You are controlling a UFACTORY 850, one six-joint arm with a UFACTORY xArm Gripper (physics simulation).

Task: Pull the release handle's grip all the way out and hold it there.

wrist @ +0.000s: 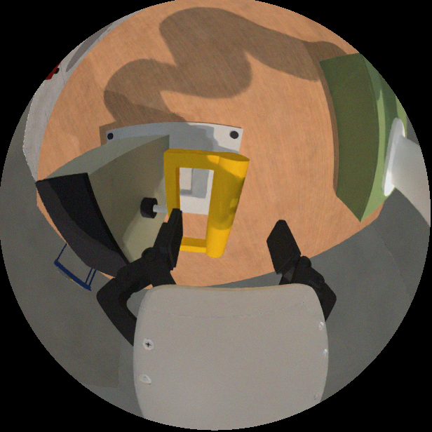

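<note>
The release handle is a yellow rectangular frame with a thick round grip [227,205] on its right side, in the middle of the wrist view. A short pale rod with a black collar [148,207] joins its left bar to a grey-green housing [120,185] with a dark face. My gripper [229,226] is open and empty, its fingers wide apart. The left finger overlaps the handle's left bar in the picture, and the right finger is to the right of the grip. Whether the left finger touches the bar I cannot tell.
A light mounting plate [220,134] with dark bolts lies under the handle on the wooden table top [285,150]. A green block [350,130] stands at the right, beside a white rounded part [412,165]. A blue wire-like object [72,275] shows at the lower left, beyond the table edge.
</note>
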